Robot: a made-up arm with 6 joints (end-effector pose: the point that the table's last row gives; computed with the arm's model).
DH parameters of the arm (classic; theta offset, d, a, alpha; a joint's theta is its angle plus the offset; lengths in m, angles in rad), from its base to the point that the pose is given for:
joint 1: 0 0.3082 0 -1.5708
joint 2: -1.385 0 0.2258 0
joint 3: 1.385 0 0.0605 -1.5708
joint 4: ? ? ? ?
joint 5: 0 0 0.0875 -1.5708
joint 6: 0 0.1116 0 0
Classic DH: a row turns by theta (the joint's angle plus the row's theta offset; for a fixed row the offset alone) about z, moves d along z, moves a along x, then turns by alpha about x.
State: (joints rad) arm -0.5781 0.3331 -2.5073 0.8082 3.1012 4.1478
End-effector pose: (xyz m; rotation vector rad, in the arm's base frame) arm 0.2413 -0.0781 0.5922 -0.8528 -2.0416 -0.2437
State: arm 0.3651 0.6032 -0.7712 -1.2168 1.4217 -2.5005
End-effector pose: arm 0.2648 0.0034 0.1067 0.8416 -1.9676 1.6260
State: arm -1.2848 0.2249 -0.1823 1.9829 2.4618 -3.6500
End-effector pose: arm 0.1767 -0.1522 0.2751 0.9048 0.1250 2.3909
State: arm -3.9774 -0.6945 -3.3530 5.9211 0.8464 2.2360
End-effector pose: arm 0.3102 -0.3297 0.7275 0.0519 0.2959 1.1586
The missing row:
joint 4: 0 0.2672 0 1.5708
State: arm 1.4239 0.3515 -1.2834 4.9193 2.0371 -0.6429
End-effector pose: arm 0.1890 0.3477 0.3518 0.6407 1.3083 -0.3028
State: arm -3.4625 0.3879 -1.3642 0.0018 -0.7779 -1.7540
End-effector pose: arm -0.4474 0.1490 0.5047 1.0651 -1.2263 -1.6819
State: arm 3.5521 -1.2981 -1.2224 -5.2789 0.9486 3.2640
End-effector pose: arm 0.0130 -0.0308 0.7590 1.3830 0.3828 -1.0875
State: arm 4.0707 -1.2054 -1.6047 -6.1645 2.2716 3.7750
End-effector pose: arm 0.0321 0.0149 0.6482 2.6252 0.5285 -0.4584
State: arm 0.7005 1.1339 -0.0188 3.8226 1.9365 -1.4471
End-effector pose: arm 0.0659 -0.0561 0.0794 -2.0716 1.1707 -1.2330
